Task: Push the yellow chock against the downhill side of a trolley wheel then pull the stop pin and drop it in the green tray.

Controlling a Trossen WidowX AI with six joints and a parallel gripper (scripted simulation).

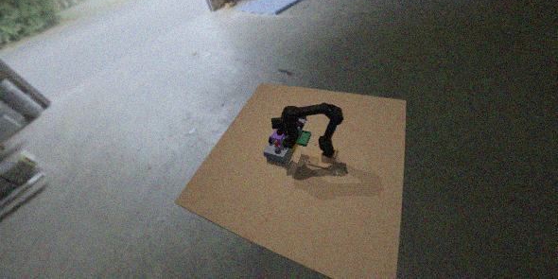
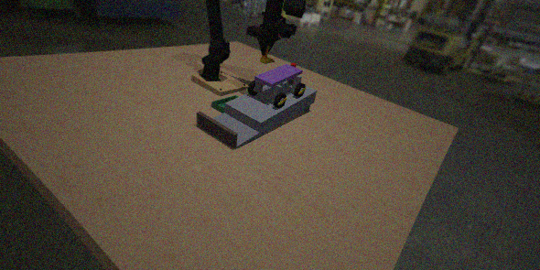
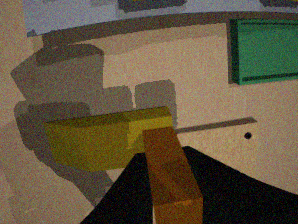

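Now: gripper tip 10 cm short of the red-headed stop pin, 6 cm to the right of it and 4 cm above it. Also, from my gripper tip: dark lip (32 cm to the right, 20 cm ahead, 14 cm below); yellow chock (2 cm to the left, 1 cm below); trolley (15 cm ahead, 6 cm below, 5 cm to the right).
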